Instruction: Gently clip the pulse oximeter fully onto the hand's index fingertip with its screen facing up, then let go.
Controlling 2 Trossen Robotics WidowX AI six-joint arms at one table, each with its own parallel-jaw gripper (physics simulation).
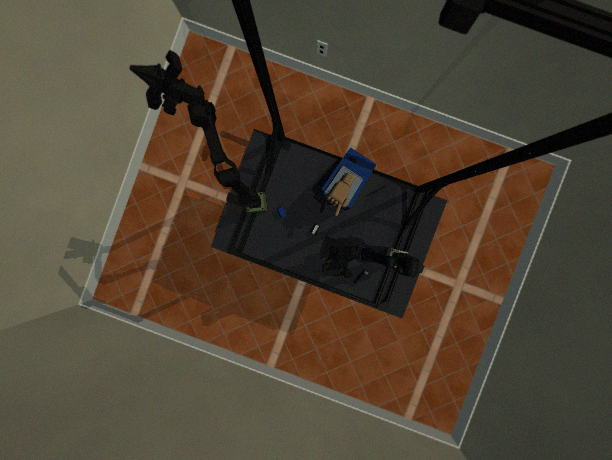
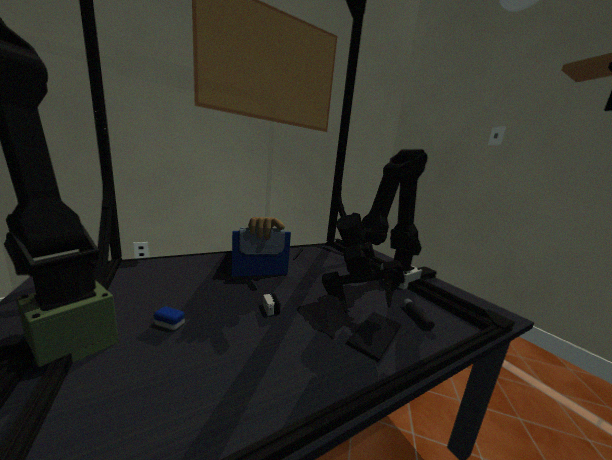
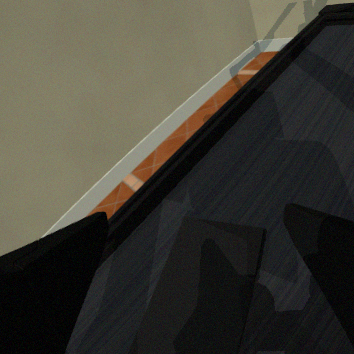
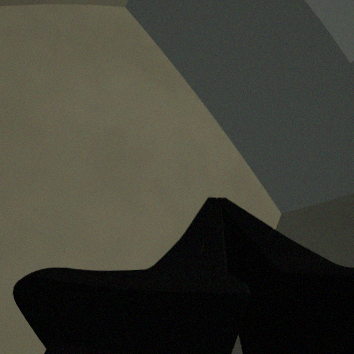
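Observation:
The wooden hand rests in a blue holder at the back of the dark table, with its index finger pointing toward the table's middle. A small white-and-black pulse oximeter lies on the table in front of the hand, apart from it. My left gripper is open and empty, low over the table to the right of the oximeter. My right gripper is shut and empty, stretched far out beyond the table's edge.
A blue-and-white block lies left of the oximeter. A green box stands at the table's left edge. A dark flat pad and a dark cylinder lie under and beside the left gripper. Black frame posts rise at the back.

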